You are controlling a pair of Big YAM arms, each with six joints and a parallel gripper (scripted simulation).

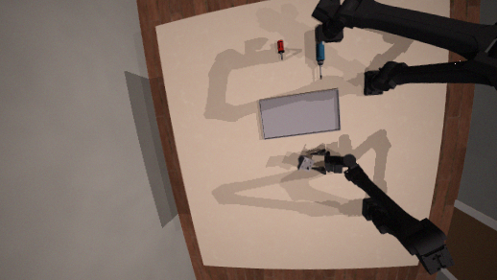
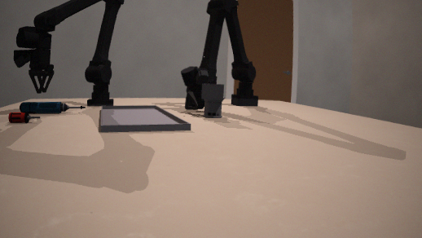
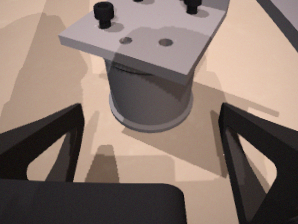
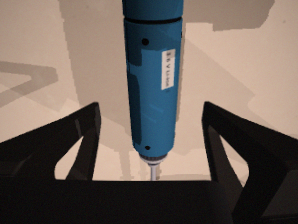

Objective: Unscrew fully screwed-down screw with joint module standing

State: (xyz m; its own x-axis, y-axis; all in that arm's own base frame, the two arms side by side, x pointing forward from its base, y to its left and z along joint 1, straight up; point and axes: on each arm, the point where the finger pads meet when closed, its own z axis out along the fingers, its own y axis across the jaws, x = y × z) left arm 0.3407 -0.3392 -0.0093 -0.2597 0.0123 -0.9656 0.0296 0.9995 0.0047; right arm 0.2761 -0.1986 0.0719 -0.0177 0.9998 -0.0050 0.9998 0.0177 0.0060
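My left gripper is now 4 cm short of the grey joint module. Also, from my left hand: grey bracket: 4 cm ahead, 5 cm above; screwdriver bit: 8 cm behind, 47 cm to the right, 1 cm below; shallow grey tray: 5 cm ahead, 26 cm to the right, 2 cm below.
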